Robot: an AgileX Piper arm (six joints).
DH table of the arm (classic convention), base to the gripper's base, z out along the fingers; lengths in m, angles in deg. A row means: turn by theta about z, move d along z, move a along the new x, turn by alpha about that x. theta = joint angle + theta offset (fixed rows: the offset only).
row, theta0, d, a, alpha
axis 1, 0.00, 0.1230, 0.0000, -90.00
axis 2, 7.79, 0.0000, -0.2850, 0.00
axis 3, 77.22, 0.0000, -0.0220, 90.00
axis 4, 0.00, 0.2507, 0.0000, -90.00
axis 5, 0.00, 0.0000, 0.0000, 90.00
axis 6, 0.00, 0.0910, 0.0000, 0.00
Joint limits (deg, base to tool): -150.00..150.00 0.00..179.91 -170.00..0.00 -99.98..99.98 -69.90..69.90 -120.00..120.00
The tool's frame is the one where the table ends.
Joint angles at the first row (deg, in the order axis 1, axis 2, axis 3, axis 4, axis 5, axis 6):
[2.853, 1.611, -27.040, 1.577, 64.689, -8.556]
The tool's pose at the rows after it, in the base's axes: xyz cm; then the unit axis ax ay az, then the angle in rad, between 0 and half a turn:
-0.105, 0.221, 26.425, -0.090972, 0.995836, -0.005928, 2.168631
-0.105, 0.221, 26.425, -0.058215, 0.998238, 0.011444, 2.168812
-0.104, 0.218, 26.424, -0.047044, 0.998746, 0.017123, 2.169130
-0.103, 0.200, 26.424, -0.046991, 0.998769, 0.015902, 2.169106
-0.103, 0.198, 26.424, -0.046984, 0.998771, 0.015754, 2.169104
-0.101, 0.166, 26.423, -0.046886, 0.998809, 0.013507, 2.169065
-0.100, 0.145, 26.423, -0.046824, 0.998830, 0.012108, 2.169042
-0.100, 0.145, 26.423, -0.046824, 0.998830, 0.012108, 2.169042
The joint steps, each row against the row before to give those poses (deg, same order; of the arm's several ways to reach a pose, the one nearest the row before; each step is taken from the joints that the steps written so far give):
[0.003, 0.000, -0.002, -0.003, 0.001, 1.052]
[0.000, 0.000, 0.000, 0.000, 0.000, 3.764]
[-0.002, 0.001, 0.003, -0.021, -0.003, 1.279]
[0.002, 0.000, -0.001, -0.126, 0.001, 0.002]
[-0.001, 0.000, 0.000, -0.014, 0.000, -0.002]
[-0.005, -0.001, 0.001, -0.223, 0.000, -0.004]
[0.005, 0.000, -0.001, -0.147, 0.001, 0.004]
[0.000, 0.000, 0.000, 0.000, 0.000, 0.000]

